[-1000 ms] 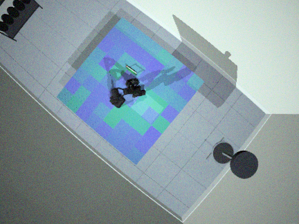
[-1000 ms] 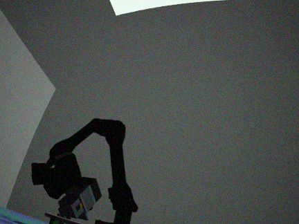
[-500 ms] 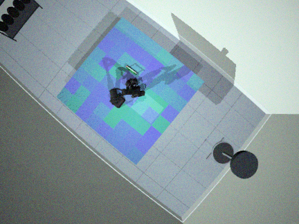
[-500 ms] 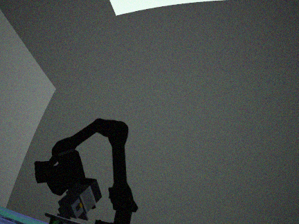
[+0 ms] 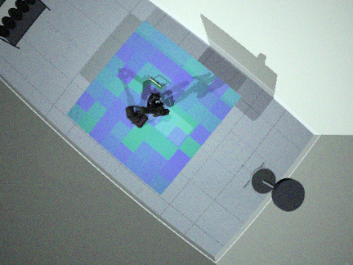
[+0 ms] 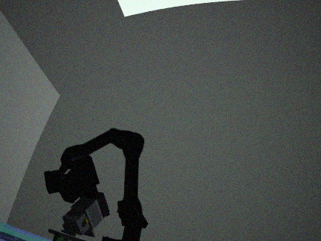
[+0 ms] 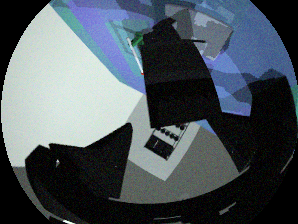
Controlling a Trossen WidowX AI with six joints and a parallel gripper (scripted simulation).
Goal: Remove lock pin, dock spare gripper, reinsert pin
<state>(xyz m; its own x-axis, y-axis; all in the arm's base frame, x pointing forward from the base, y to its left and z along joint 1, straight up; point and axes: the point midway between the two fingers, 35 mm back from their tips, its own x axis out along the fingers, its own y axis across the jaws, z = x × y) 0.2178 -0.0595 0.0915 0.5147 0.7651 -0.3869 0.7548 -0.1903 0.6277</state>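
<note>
Right now the spare gripper is 2 cm ahead of my gripper tip, 2 cm to the right of it and 4 cm below it. Round my gripper tip: green upright piece: 17 cm ahead, 6 cm to the left, 14 cm below; mount: 4 cm ahead, 2 cm to the right, 11 cm below.
</note>
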